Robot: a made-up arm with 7 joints.
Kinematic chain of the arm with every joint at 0, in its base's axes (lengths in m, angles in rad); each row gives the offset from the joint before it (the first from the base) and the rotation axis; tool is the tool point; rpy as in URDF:
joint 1: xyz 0 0 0.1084 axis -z
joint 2: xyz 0 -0.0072 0.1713 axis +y
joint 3: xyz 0 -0.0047 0.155 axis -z
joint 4: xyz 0 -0.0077 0.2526 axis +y
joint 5: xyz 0 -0.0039 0.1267 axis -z
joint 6: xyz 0 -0.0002 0.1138 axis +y
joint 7: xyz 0 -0.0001 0.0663 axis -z
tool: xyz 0 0 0 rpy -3.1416 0 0
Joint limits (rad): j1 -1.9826..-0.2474 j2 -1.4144..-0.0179 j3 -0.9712..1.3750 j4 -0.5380..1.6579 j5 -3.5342..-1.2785 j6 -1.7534..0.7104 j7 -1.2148..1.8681
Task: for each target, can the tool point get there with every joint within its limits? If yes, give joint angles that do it. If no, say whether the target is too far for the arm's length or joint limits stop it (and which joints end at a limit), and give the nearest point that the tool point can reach.
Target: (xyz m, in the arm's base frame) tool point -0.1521 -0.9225 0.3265
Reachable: no: too far | nearest point -0.1155 -0.7003 0.3336 | short by 0.225 m
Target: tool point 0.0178 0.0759 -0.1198
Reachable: no: joint limits stop it (at a limit: joint 1, joint 2, joint 3, joint 4, joint 6) | nearest point 0.3526 -0.2073 0.3272 | short by 0.626 m
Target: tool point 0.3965 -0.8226 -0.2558
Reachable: no: too far | nearest point 0.2801 -0.5962 0.1954 | short by 0.518 m
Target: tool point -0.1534 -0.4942 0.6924
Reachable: yes | joints -1.1248 -0.8025 0.2814 -0.1301 -1.4609 -1.4209 -0.8793
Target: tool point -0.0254 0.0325 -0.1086
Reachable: no: joint limits stop it (at a limit: joint 1, joint 2, joint 3, joint 4, joint 6) | nearest point -0.2643 -0.3151 0.3250 | short by 0.605 m
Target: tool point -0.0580 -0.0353 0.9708
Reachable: yes | joints -0.7254 -0.2105 -0.7402 0.1285 -2.5691 -0.7410 0.7548
